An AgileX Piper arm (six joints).
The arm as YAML. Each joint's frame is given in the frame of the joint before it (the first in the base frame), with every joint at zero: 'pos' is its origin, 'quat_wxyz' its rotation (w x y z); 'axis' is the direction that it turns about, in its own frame. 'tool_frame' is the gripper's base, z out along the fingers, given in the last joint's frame.
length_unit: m
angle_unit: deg
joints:
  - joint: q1
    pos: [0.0, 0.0, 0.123]
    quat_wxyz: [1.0, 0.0, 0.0, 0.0]
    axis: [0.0, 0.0, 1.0]
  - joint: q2
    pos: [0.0, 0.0, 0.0]
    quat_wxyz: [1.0, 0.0, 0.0, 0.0]
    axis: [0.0, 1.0, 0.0]
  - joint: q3
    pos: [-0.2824, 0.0, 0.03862]
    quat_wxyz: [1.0, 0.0, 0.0, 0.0]
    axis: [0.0, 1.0, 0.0]
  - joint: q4
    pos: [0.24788, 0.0, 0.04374]
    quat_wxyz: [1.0, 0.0, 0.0, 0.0]
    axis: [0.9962, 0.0, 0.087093]
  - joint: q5
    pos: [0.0, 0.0, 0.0]
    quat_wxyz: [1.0, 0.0, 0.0, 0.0]
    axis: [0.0, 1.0, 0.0]
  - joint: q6
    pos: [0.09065, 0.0, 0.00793]
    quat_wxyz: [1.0, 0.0, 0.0, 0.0]
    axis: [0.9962, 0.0, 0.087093]
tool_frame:
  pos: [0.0, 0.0, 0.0]
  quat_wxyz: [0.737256, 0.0, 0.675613, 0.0]
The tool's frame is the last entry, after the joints.
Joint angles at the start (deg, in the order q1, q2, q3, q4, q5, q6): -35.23 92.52 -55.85 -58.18 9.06 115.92
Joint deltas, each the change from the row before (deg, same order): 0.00 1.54 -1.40 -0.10 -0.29 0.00; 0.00 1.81 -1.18 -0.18 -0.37 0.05; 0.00 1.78 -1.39 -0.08 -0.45 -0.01; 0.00 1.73 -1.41 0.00 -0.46 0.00; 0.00 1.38 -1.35 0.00 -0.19 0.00; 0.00 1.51 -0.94 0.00 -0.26 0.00; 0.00 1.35 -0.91 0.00 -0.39 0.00; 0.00 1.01 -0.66 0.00 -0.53 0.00; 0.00 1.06 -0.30 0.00 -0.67 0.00; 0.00 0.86 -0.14 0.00 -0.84 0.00; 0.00 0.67 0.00 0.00 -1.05 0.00
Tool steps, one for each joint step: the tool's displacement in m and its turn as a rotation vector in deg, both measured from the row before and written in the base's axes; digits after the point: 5 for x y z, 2 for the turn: 0.00619 -0.00391 -0.00201 0.03 -0.04 0.26; 0.00614 -0.00376 -0.00500 0.29 0.32 0.33; 0.00663 -0.00396 -0.00396 0.20 0.05 0.37; 0.00655 -0.00387 -0.00380 0.22 -0.06 0.33; 0.00551 -0.00358 -0.00215 0.03 -0.11 0.14; 0.00470 -0.00289 -0.00525 0.35 0.28 0.19; 0.00452 -0.00255 -0.00439 0.29 0.09 0.28; 0.00359 -0.00166 -0.00335 0.25 -0.09 0.37; 0.00285 -0.00091 -0.00551 0.50 0.15 0.47; 0.00236 -0.00028 -0.00485 0.50 -0.01 0.58; 0.00200 0.00032 -0.00411 0.50 -0.21 0.72
